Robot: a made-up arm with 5 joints. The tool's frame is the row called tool.
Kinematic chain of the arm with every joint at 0, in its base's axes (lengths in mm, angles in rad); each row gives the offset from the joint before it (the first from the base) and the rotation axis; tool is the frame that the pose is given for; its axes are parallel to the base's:
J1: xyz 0 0 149 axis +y
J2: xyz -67 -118 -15 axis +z
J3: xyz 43 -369 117 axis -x
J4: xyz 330 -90 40 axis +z
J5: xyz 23 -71 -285 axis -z
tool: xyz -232 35 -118
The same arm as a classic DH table. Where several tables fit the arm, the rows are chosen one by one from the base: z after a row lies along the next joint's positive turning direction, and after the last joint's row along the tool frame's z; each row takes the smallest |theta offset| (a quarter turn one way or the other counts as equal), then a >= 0, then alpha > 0; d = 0 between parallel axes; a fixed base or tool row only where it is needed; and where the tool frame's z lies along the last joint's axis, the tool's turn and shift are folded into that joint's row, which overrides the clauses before.
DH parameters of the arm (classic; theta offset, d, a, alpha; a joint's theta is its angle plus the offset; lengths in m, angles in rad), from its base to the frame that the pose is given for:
base (fixed): 0 0.149 0 -1.5708
J1: 0 -0.118 -0.067 1.5708
J2: -1.5708 0.102 0.369 1.5708
J3: 0 -0.373 0.09 -1.5708
J4: 0.3133 0 0.0746 3.1416
J5: -1.1078 0 -0.2346 3.1416
tool (fixed): 0.1497 -0.363 0 0

